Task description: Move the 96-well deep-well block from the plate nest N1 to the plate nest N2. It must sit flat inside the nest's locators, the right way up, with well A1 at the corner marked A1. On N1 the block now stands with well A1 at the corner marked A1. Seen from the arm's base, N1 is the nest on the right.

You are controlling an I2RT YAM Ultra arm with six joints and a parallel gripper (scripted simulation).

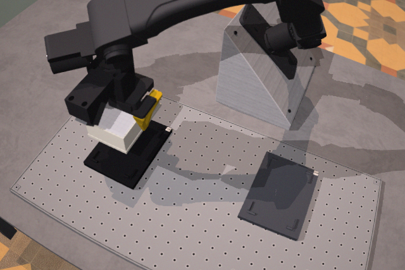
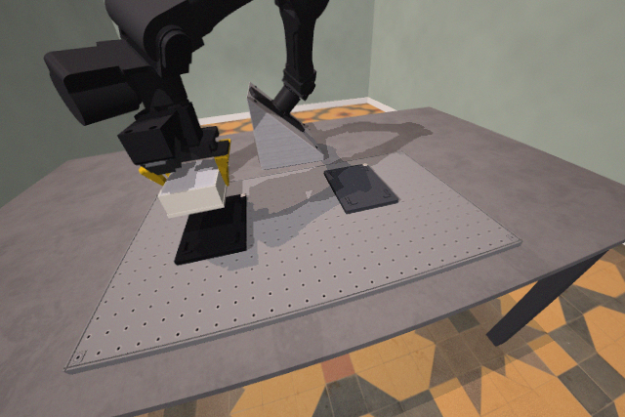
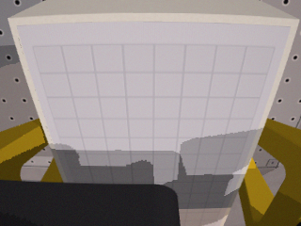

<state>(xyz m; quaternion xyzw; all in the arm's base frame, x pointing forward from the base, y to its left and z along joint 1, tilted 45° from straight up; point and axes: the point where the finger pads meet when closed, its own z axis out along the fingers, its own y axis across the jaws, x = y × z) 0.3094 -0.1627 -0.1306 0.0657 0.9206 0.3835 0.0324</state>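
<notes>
My gripper is now 1 cm below the white 96-well deep-well block. From my hand the other things lie so: nest N2 (32 cm to the left, 9 cm below); black plate nest N1 (9 cm below).
</notes>
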